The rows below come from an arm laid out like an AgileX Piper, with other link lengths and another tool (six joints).
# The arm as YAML. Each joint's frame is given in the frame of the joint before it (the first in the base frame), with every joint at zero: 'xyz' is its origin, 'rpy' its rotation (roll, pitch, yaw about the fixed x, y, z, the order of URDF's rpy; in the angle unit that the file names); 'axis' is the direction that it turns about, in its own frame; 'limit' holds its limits. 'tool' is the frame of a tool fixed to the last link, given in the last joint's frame.
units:
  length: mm
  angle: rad
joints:
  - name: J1
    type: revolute
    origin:
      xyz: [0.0, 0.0, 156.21]
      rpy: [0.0, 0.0, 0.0]
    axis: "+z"
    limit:
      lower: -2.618
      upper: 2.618
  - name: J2
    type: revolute
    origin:
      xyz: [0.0, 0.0, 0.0]
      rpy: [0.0, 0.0, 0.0]
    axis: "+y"
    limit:
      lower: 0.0
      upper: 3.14
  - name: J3
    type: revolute
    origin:
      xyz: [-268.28, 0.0, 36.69]
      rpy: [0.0, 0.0, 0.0]
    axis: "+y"
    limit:
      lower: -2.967
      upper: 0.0
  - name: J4
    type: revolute
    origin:
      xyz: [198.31, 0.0, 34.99]
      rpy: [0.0, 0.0, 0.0]
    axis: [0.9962, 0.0, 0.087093]
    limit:
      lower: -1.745
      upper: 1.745
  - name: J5
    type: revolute
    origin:
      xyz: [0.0, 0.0, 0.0]
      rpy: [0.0, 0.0, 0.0]
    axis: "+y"
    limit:
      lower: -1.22
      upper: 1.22
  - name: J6
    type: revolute
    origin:
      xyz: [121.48, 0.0, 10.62]
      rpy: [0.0, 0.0, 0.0]
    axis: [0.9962, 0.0, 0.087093]
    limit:
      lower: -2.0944
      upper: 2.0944
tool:
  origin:
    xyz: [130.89, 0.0, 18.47]
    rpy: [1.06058, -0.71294, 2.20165]
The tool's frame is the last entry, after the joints.
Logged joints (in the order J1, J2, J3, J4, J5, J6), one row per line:
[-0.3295, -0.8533, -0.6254, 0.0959, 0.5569, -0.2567]
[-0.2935, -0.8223, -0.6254, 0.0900, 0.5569, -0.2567]
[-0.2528, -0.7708, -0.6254, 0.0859, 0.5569, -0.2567]
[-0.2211, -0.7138, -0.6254, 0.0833, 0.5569, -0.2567]
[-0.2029, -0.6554, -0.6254, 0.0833, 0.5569, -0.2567]
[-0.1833, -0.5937, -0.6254, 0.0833, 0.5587, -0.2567]
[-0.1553, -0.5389, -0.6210, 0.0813, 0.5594, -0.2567]
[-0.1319, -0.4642, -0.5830, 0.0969, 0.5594, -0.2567]
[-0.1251, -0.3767, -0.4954, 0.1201, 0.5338, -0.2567]
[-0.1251, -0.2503, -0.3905, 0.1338, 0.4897, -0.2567]
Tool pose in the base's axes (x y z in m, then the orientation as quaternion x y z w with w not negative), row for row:
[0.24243, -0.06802, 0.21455, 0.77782, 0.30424, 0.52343, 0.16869]
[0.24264, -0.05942, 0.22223, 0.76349, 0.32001, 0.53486, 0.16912]
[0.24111, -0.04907, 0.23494, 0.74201, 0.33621, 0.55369, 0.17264]
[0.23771, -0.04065, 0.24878, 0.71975, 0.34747, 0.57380, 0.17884]
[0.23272, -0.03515, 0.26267, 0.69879, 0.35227, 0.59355, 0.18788]
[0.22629, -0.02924, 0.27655, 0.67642, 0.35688, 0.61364, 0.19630]
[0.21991, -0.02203, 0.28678, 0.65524, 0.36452, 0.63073, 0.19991]
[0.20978, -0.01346, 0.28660, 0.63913, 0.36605, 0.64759, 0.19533]
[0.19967, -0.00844, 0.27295, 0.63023, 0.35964, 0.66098, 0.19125]
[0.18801, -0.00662, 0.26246, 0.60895, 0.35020, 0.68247, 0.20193]
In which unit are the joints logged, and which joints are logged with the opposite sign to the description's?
The joints are logged in radians. Opposite sign: J2.
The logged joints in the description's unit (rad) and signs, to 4 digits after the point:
[-0.3295, 0.8533, -0.6254, 0.0959, 0.5569, -0.2567]
[-0.2935, 0.8223, -0.6254, 0.0900, 0.5569, -0.2567]
[-0.2528, 0.7708, -0.6254, 0.0859, 0.5569, -0.2567]
[-0.2211, 0.7138, -0.6254, 0.0833, 0.5569, -0.2567]
[-0.2029, 0.6554, -0.6254, 0.0833, 0.5569, -0.2567]
[-0.1833, 0.5937, -0.6254, 0.0833, 0.5587, -0.2567]
[-0.1553, 0.5389, -0.6210, 0.0813, 0.5594, -0.2567]
[-0.1319, 0.4642, -0.5830, 0.0969, 0.5594, -0.2567]
[-0.1251, 0.3767, -0.4954, 0.1201, 0.5338, -0.2567]
[-0.1251, 0.2503, -0.3905, 0.1338, 0.4897, -0.2567]

